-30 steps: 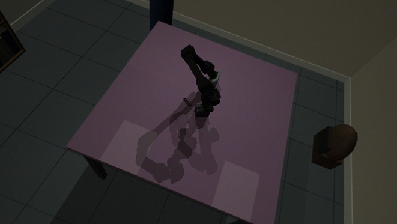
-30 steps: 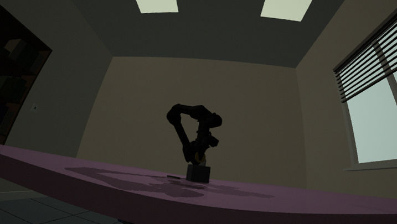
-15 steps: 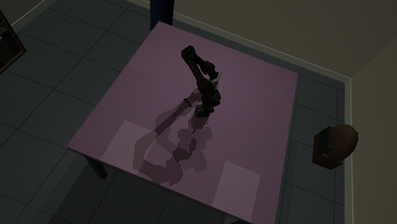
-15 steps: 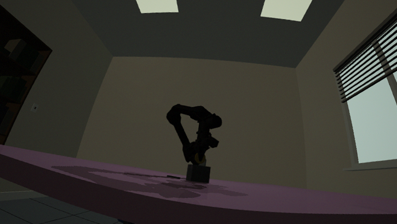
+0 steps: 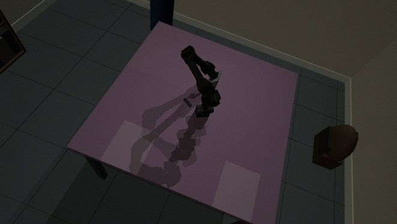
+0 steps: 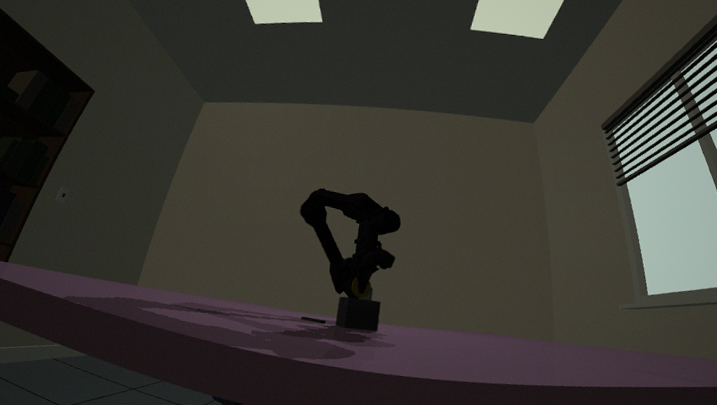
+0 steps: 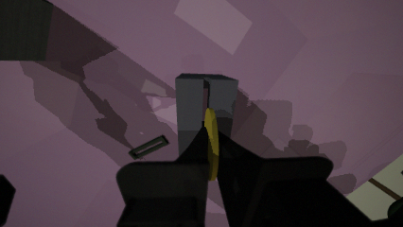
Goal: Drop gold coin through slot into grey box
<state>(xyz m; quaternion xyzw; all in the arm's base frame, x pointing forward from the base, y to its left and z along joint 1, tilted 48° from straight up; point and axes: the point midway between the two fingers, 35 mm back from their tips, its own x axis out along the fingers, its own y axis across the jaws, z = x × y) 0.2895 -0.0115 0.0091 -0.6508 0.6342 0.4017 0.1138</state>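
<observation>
Right now the gold coin is 2 cm above my gripper tip.
</observation>
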